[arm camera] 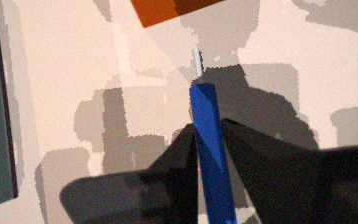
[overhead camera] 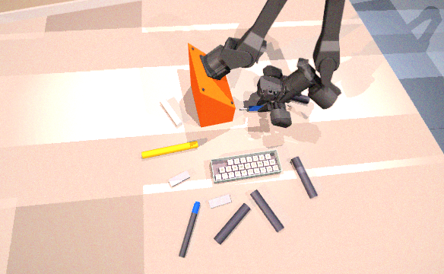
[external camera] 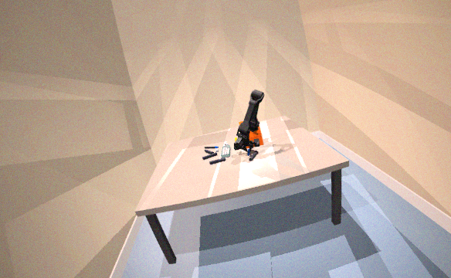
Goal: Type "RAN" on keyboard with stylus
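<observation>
Now: the grey stylus tip 10 mm behind my gripper tip and 50 mm to the right of it. From my gripper tip the other things lie so: white stick: 70 mm behind, 260 mm to the right; blue stylus: 10 mm to the right; yellow pencil: 40 mm ahead, 290 mm to the right.
</observation>
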